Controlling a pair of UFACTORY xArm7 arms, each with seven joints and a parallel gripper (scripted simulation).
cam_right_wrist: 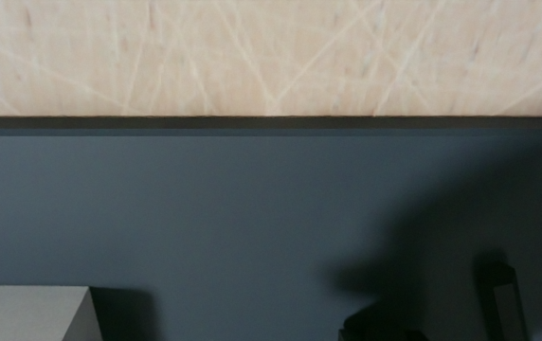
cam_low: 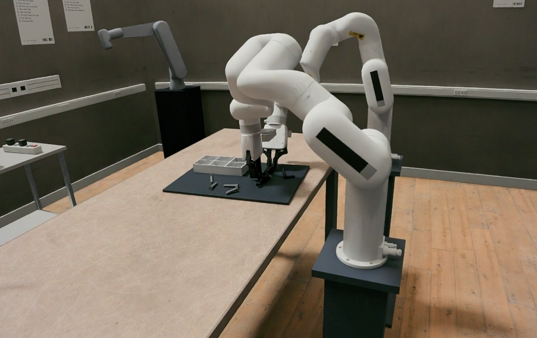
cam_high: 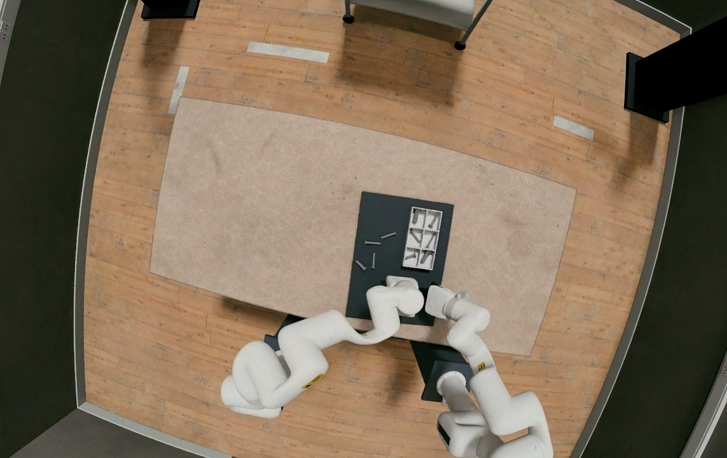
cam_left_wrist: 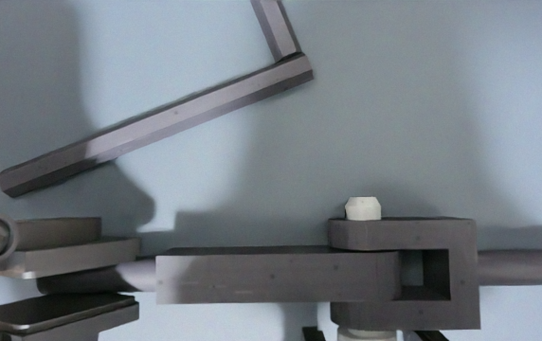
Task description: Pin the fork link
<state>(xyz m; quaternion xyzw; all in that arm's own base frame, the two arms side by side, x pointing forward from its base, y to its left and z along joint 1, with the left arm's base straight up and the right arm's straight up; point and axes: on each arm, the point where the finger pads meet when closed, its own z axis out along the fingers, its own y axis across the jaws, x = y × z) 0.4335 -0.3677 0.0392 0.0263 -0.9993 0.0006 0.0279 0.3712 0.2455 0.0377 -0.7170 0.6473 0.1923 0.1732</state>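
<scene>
Right now my left hand is 4 cm past the thicker pin and 2 cm above it. Also, from my left hand: black l-shaped piece 11 cm behind, 5 cm to the right, 2 cm below; black eye plate 4 cm to the right, 3 cm behind, 2 cm below; dark mat 7 cm ahead, 3 cm below.
Now: right hand 60 mm to the right of the black eye plate and 20 mm above it. Also, from my right hand: black l-shaped piece: 70 mm behind, 40 mm to the left, 20 mm below; thicker pin: 100 mm to the left, 20 mm below; dark mat: 100 mm to the left, 100 mm ahead, 30 mm below.
</scene>
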